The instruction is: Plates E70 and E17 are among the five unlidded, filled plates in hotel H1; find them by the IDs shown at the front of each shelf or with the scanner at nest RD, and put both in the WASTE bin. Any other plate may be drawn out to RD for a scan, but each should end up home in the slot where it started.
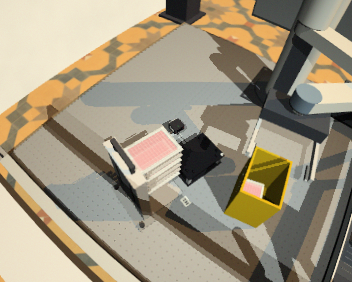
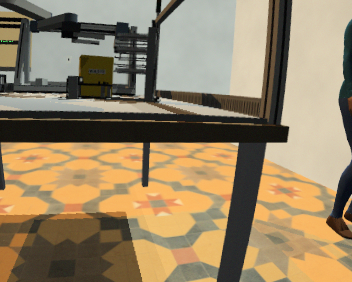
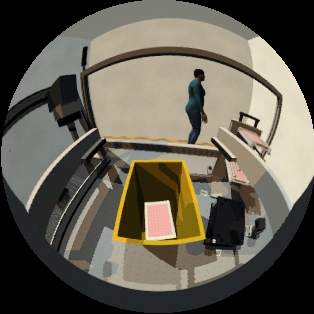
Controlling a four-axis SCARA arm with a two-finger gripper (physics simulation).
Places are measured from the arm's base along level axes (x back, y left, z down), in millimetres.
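Pixels of known places: gripper, fingertip midpoint: (image 1: 278, 167) (image 2: 101, 40) (image 3: 158, 131).
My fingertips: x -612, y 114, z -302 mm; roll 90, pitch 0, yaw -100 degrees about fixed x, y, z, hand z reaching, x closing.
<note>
Ahead of a thing's pixels: the offset from my fingertips to its top centre. "spot": to the spot under its first point.
The yellow WASTE bin {dx +24, dy -4, dz +90 mm} (image 1: 239, 209) (image 2: 96, 82) (image 3: 195, 212) stands on the deck. A pink plate with a white rim {dx +27, dy -4, dz +255 mm} (image 1: 253, 188) (image 3: 159, 220) lies inside it; its ID cannot be read, and whether another lies under it is hidden. My gripper (image 1: 281, 159) (image 2: 86, 41) (image 3: 158, 131) is open and empty, above the bin, with its fingers wide apart. Hotel H1 (image 1: 142, 189) (image 2: 151, 65) holds several plates in a stack, the top plate {dx -133, dy -285, dz +22 mm} (image 1: 154, 150) (image 3: 254, 140) pink and unlidded. Shelf IDs are not readable. The black nest RD {dx +37, dy -236, dz +220 mm} (image 1: 200, 160) (image 3: 227, 222) carries no plate.
A small black device {dx +87, dy -363, dz +206 mm} (image 1: 176, 125) (image 3: 258, 227) sits beside RD. A small white label {spot: dx -107, dy -176, dz +289 mm} (image 1: 185, 201) (image 3: 204, 192) lies on the deck between hotel and bin. A dark frame surrounds the deck. A person (image 2: 347, 100) (image 3: 195, 102) stands outside it.
</note>
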